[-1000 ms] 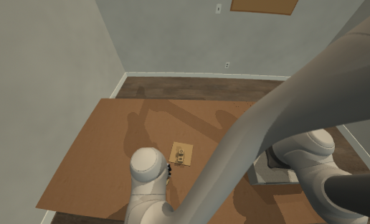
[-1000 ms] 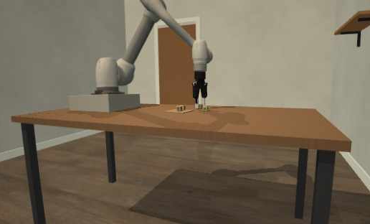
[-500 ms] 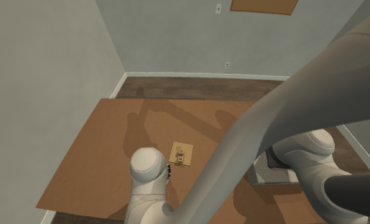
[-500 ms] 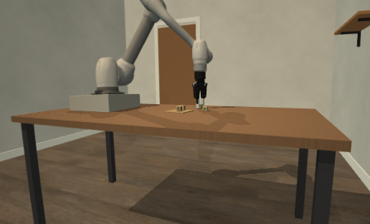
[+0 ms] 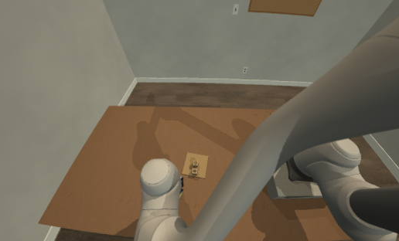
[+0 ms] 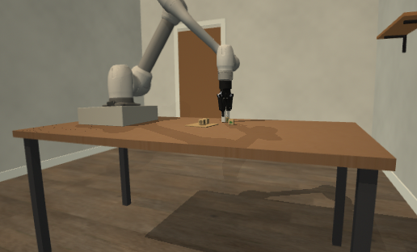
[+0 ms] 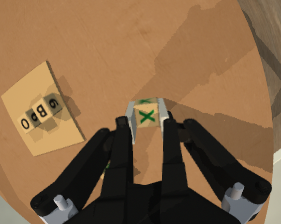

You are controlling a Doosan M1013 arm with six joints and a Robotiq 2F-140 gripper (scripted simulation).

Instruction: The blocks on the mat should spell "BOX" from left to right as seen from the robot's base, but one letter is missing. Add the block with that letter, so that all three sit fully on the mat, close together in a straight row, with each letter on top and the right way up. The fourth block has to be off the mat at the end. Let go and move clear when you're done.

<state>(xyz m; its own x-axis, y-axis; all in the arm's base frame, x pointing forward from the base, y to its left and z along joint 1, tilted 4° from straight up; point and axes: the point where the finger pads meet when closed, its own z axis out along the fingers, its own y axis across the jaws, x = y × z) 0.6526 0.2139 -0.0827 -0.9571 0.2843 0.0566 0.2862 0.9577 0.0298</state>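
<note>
Right now the mat is 6 cm behind my hand, 18 cm to the right of it and 3 cm below it.
</note>
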